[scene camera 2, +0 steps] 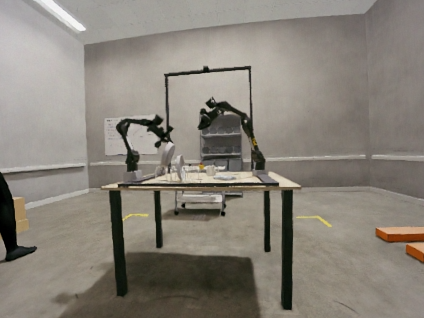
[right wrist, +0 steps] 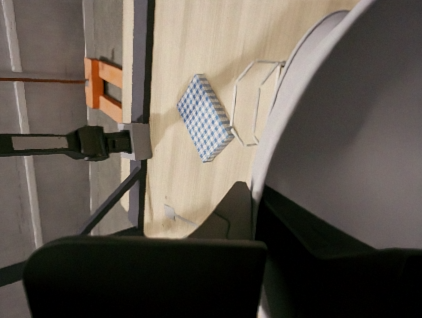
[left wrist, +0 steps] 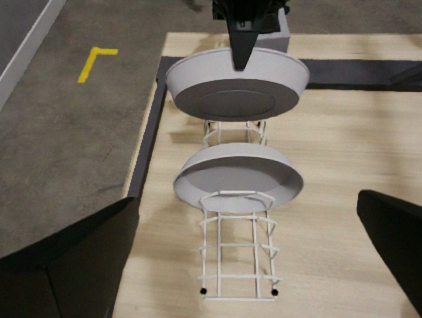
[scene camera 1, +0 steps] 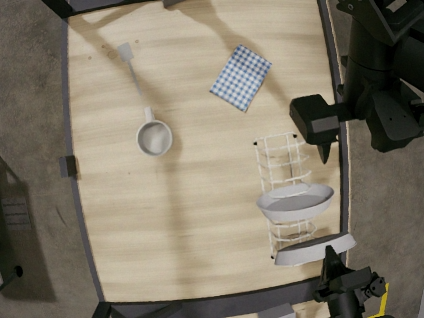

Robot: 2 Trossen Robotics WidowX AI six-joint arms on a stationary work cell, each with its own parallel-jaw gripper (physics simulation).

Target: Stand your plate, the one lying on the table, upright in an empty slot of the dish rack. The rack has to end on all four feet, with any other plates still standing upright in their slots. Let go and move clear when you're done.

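Places are measured from the left arm's base along level axes (x ahead, y left, z up), in centimetres.
Where they show: left gripper, fingertip midpoint: [scene camera 2: 197, 129] [left wrist: 245, 203] [scene camera 1: 349, 154]; right gripper, fingertip midpoint: [scene camera 2: 173, 143] [right wrist: 247, 192] [left wrist: 239, 69] [scene camera 1: 327, 245]; left arm's base, origin of the base link: [scene camera 2: 260, 169] [right wrist: 126, 141]; right arm's base, origin of the base link: [scene camera 2: 132, 171] [left wrist: 264, 23].
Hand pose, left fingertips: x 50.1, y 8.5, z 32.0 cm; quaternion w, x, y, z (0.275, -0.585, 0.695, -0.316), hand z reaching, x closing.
Observation:
Each offset is from my left fingertips to the top centre of the thing. "spot": to the spot under its first point.
My right gripper [scene camera 1: 328, 250] [left wrist: 239, 69] [right wrist: 247, 192] is shut on the rim of a grey plate @[dx +21.3, dy -4.5, dz -8.3 cm] [scene camera 1: 302, 251] [scene camera 2: 167, 154] [left wrist: 197, 69] [right wrist: 345, 130]. It holds this plate steeply tilted above the end of the rack nearest it. The white wire dish rack [scene camera 1: 275, 135] [left wrist: 239, 299] [right wrist: 234, 100] stands on the table. A second grey plate @[dx +13.0, dy -3.0, dz -17.5 cm] [scene camera 1: 295, 205] [scene camera 2: 179, 167] [left wrist: 240, 172] stands in a slot near its middle, leaning slightly. My left gripper [scene camera 2: 202, 124] [left wrist: 245, 203] is open and empty, high beyond the rack's other end. The held plate's lower edge relative to the slots is hard to judge.
A blue checked cloth @[dx -19.0, dy -2.5, dz -34.9 cm] [scene camera 1: 241, 77] [right wrist: 204, 117] lies beyond the rack's far end. A grey mug @[dx -14.3, dy -27.1, dz -28.4 cm] [scene camera 1: 154, 138] and a grey spatula @[dx -31.9, dy -27.3, dz -36.8 cm] [scene camera 1: 126, 52] are farther left in scene camera 1. A dark rail @[spot: dx +22.6, dy +13.5, dz -35.0 cm] [scene camera 1: 345, 200] [left wrist: 145, 150] runs along the table edge beside the rack.

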